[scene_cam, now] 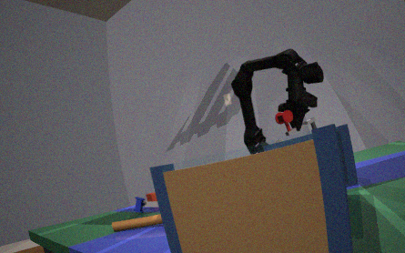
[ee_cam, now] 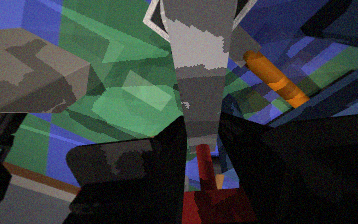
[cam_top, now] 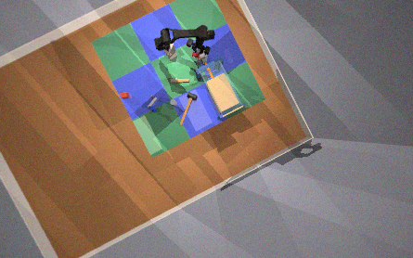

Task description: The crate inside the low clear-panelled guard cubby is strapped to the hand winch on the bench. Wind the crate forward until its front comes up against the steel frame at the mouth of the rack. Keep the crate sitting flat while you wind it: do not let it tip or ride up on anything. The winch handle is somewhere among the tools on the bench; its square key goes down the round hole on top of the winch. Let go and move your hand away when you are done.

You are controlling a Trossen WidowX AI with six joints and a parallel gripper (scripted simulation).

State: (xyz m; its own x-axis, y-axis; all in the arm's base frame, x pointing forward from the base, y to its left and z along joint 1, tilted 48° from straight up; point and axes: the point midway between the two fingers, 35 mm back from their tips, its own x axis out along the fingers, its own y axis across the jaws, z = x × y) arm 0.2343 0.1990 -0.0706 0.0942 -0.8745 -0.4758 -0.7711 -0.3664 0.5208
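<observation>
My gripper tip is 20 mm short of the red grip, 30 mm to the left of it and 40 mm below it. The rest, counted from my gripper tip: blue-framed guard cubby (360 mm ahead, 30 mm to the left, 110 mm below); then winch (60 mm behind, 50 mm to the left, 150 mm below); then blue piece (150 mm ahead, 620 mm to the right, 150 mm below).
</observation>
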